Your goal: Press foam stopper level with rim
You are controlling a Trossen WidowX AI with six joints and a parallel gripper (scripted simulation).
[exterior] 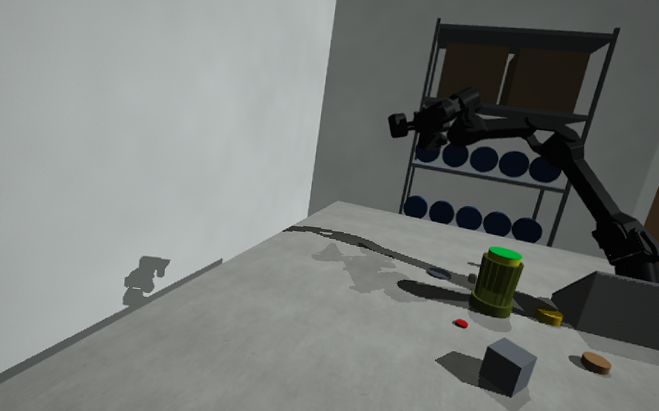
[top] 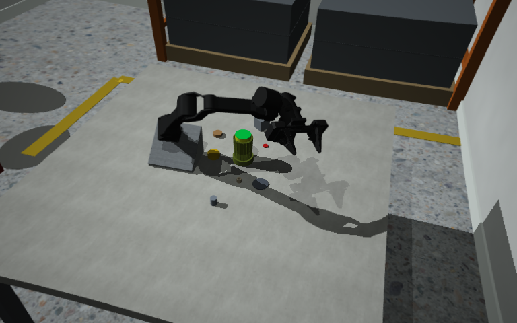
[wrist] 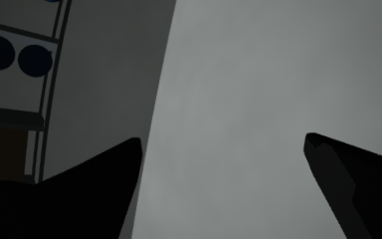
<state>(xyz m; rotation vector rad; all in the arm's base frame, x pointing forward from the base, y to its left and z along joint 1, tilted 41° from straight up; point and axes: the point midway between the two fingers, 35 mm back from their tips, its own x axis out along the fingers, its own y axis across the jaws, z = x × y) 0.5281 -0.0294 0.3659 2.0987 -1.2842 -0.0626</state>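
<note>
Right now my hand is 250 mm past the green foam stopper, 300 mm to the right of it and 240 mm above it. Round my hand: tiny brown piece 230 mm behind, 160 mm to the left, 350 mm below; small grey cylinder 290 mm behind, 30 mm to the left, 350 mm below; dark disc 150 mm behind, 170 mm to the left, 360 mm below.
</note>
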